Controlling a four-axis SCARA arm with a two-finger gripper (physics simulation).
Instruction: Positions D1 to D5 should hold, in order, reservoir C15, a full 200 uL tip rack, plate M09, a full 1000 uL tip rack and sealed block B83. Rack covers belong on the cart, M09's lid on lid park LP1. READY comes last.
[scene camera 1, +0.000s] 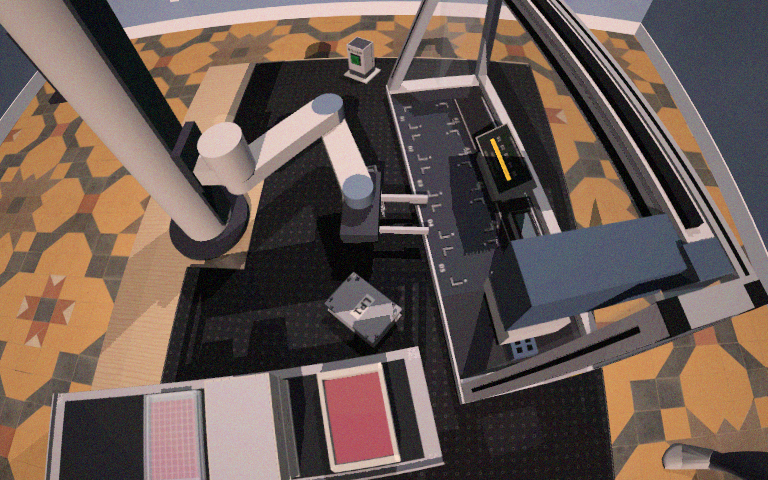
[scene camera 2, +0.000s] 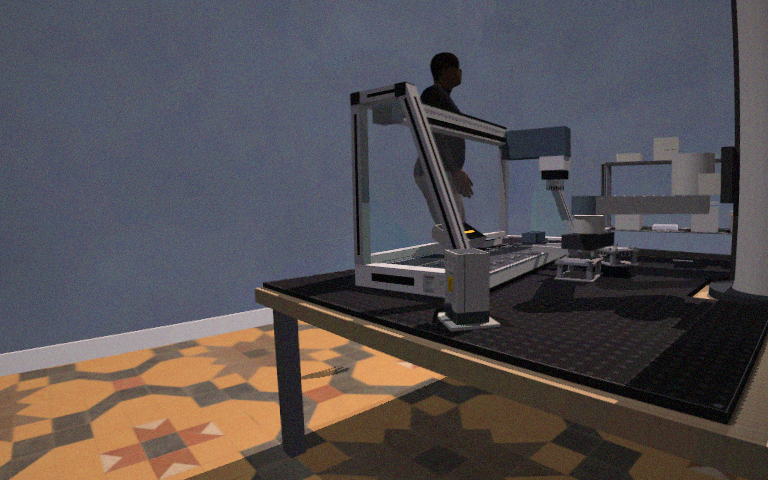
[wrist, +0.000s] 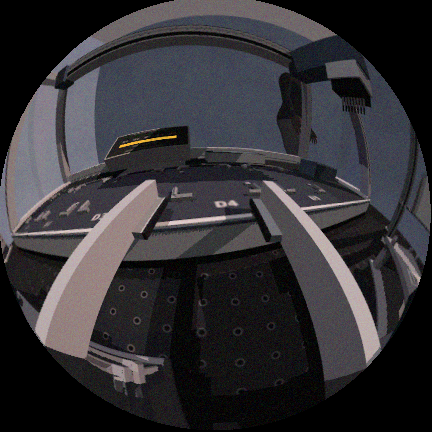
My gripper (scene camera 1: 427, 214) is 94 cm from the lens. A red-topped labware piece (scene camera 1: 359, 428) is 50 cm from the lens.
